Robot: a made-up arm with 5 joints.
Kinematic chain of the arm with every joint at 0, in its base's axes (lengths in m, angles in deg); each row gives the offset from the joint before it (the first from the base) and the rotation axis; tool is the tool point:
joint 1: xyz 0 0 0.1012 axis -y
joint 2: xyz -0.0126 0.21 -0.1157 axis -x
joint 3: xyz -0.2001 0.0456 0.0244 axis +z
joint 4: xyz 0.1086 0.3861 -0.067 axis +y
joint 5: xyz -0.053 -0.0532 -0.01 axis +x
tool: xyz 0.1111 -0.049 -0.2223
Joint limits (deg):
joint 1: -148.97..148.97
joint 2: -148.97..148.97
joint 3: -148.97..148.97
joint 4: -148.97..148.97
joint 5: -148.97..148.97
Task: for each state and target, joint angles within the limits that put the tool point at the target. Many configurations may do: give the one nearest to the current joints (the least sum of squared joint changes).
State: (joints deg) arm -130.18 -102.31 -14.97 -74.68 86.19
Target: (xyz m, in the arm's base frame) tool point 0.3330 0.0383 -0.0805
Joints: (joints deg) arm -94.95 -109.18 -24.85 -79.10 98.99
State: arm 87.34 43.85 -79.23 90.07 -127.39
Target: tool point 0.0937 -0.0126 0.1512
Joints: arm 88.70 38.00 -78.25 95.79 -135.29
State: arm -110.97 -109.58 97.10 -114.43 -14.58
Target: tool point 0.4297 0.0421 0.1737
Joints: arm -137.22 -104.26 76.37 -107.17 -15.13
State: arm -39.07 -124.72 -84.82 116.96 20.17
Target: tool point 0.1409 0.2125 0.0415
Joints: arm -39.14 -112.24 -95.62 99.15 16.27
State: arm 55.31 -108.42 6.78 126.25 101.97
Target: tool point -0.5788 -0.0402 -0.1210
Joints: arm 54.68 -126.23 37.68 128.16 97.39
